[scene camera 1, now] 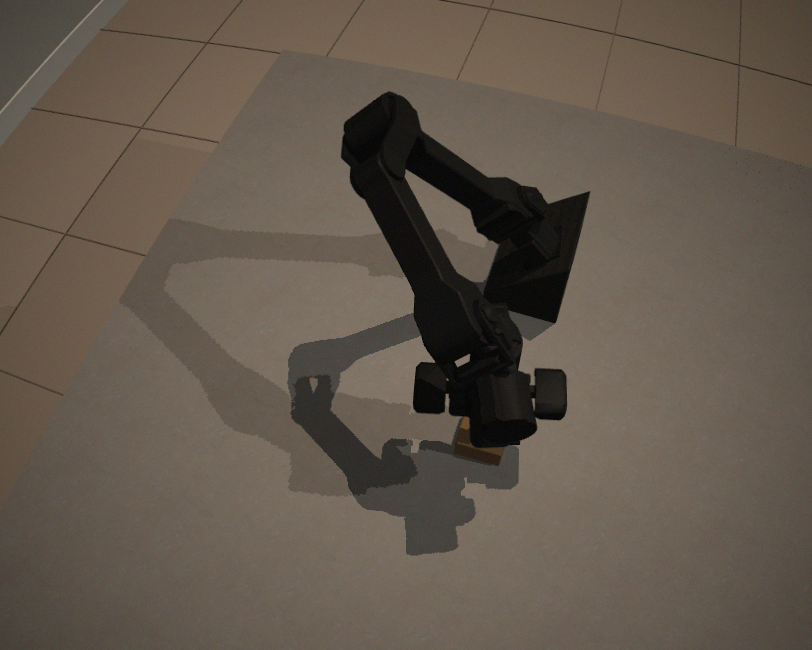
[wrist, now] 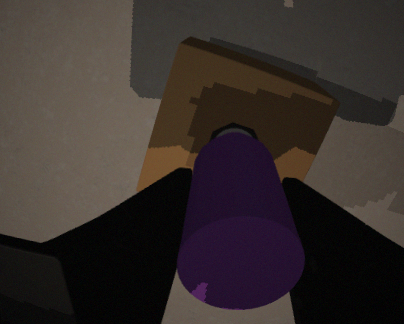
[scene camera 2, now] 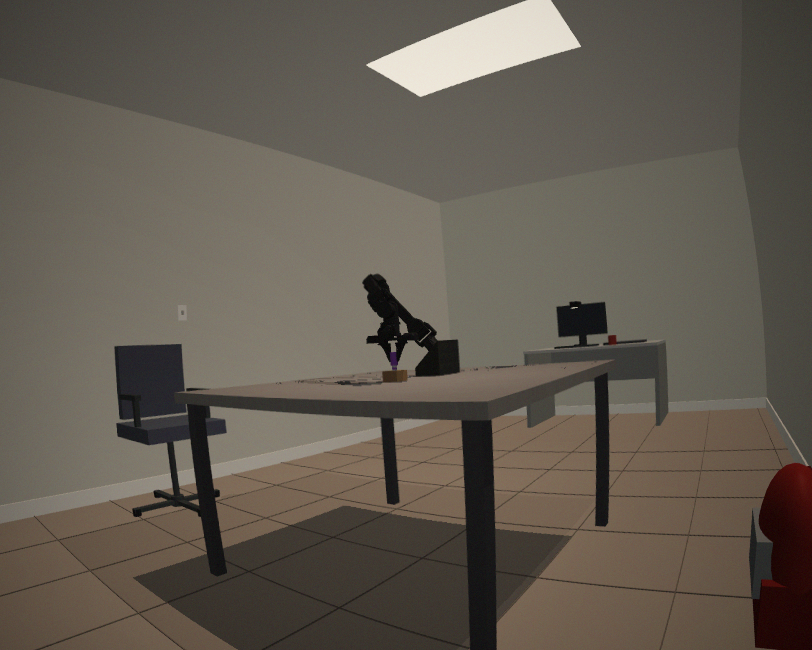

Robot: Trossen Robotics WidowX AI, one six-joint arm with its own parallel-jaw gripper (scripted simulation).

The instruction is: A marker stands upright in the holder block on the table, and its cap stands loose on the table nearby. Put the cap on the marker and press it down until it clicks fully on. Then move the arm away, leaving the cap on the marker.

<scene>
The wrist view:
gripper: 236, 186
purple cap: 240, 249
holder block: 193, 41
</scene>
